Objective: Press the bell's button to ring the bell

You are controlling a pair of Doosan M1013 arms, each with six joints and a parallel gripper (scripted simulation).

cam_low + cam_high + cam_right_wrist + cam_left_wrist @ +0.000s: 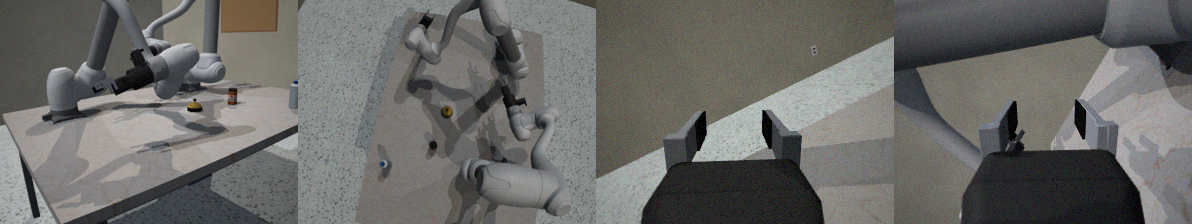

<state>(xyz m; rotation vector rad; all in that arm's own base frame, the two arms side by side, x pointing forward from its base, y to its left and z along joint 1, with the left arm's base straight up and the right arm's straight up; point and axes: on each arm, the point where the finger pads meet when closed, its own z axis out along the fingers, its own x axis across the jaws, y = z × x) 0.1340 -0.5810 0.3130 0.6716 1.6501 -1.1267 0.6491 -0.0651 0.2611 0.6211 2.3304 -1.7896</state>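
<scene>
Now: the small black button 340 mm ahead of my left hand, 260 mm below it and 160 mm to the left of it. Also, from my left hand: white bottle: 720 mm ahead, 600 mm to the left, 240 mm below; then bell: 340 mm ahead, 270 mm below, 160 mm to the left.
</scene>
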